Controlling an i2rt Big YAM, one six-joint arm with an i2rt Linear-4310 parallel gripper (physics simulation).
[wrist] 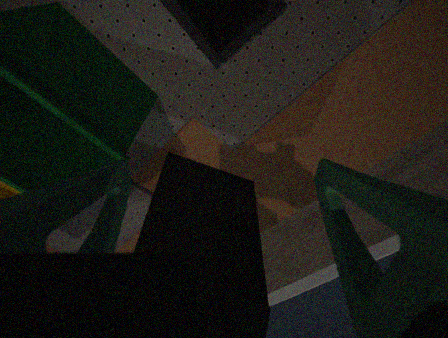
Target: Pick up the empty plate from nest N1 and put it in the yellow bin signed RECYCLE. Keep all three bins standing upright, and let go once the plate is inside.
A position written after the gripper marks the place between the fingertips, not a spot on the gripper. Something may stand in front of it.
In view: the gripper (223, 170) and a green bin (78, 107).
